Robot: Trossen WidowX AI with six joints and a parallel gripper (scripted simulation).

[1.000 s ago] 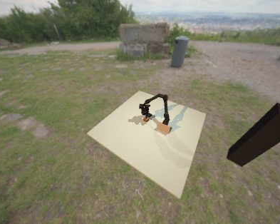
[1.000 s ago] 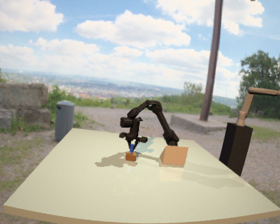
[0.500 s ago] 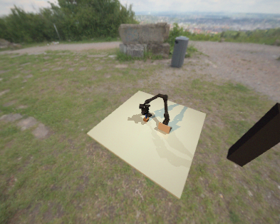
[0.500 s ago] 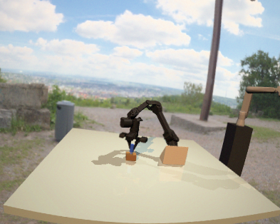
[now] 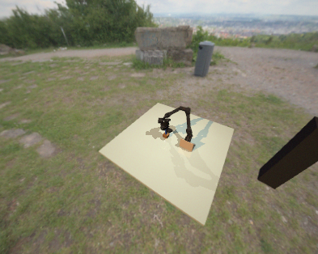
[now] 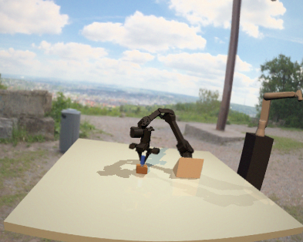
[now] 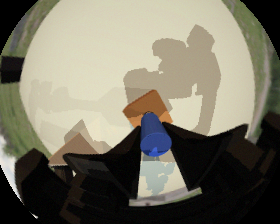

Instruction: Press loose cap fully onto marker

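My gripper tip is now 1 cm below the blue cap. The rest, counted from my gripper tip: orange holder block (5 cm below).
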